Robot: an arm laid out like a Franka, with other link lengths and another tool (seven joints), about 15 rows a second.
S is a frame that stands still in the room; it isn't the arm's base.
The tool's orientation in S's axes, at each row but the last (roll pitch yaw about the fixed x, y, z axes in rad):
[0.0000, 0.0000, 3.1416]
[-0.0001, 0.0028, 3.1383]
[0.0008, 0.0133, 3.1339]
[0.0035, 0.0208, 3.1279]
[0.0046, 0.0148, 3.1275]
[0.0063, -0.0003, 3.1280]
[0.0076, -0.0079, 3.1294]
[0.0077, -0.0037, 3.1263]
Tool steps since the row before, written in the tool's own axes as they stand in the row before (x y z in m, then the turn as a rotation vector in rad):
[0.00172, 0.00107, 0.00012, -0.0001, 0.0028, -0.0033]
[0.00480, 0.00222, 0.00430, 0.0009, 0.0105, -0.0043]
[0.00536, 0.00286, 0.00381, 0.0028, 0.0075, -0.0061]
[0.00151, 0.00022, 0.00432, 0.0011, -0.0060, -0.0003]
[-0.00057, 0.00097, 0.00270, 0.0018, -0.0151, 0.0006]
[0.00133, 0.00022, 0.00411, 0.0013, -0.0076, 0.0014]
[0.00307, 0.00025, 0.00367, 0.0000, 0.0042, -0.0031]
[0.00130, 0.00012, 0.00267, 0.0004, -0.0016, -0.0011]
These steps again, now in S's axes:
[-0.00172, -0.00107, 0.00012, 0.0001, -0.0028, -0.0033]
[-0.00482, -0.00220, 0.00429, -0.0009, -0.0105, -0.0043]
[-0.00543, -0.00282, 0.00374, -0.0028, -0.0075, -0.0061]
[-0.00160, -0.00018, 0.00429, -0.0010, 0.0060, -0.0003]
[0.00052, -0.00096, 0.00271, -0.0016, 0.0151, 0.0005]
[-0.00133, -0.00018, 0.00411, -0.0012, 0.0076, 0.0014]
[-0.00304, -0.00019, 0.00370, -0.0001, -0.0042, -0.0031]
[-0.00129, -0.00008, 0.00268, -0.0004, 0.0016, -0.0011]

